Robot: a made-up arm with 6 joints.
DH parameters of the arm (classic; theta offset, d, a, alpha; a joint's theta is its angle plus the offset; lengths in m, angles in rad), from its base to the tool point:
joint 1: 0 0.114 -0.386 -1.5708
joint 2: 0 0.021 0.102 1.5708
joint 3: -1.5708 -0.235 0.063 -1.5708
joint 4: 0 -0.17 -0.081 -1.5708
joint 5: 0 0.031 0.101 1.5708
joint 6: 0 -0.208 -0.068 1.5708
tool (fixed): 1.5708 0.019 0 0
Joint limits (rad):
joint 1: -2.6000..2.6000
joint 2: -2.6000..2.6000
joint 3: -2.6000..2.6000
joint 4: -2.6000..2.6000
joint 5: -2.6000..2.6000
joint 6: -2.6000..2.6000
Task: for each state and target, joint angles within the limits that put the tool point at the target. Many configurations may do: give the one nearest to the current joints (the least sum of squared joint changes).
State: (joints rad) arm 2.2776 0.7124 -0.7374 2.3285 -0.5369 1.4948
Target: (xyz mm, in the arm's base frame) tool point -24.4 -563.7 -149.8
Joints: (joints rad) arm 2.2964 0.0186 -1.4985 2.2201 0.0084 1.1407
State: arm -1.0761 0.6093 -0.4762 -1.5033 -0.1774 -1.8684
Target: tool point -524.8 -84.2 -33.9
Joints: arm -0.3686 0.0347 0.3696 -1.1786 -0.6886 -1.9235
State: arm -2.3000 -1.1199 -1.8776 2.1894 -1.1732 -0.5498
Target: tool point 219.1 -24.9 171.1
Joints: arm -1.8740 -1.1414 -1.7231 2.3405 -1.2316 -0.5796
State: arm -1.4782 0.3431 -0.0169 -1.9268 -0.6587 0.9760
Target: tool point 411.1 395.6 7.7
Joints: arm -2.1392 0.2400 -0.3412 -2.0431 -0.7580 1.0327
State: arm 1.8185 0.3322 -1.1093 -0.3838 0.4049 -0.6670
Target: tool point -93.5 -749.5 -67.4
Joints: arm 1.8870 0.6372 -0.9025 -0.3756 0.2307 -0.6514
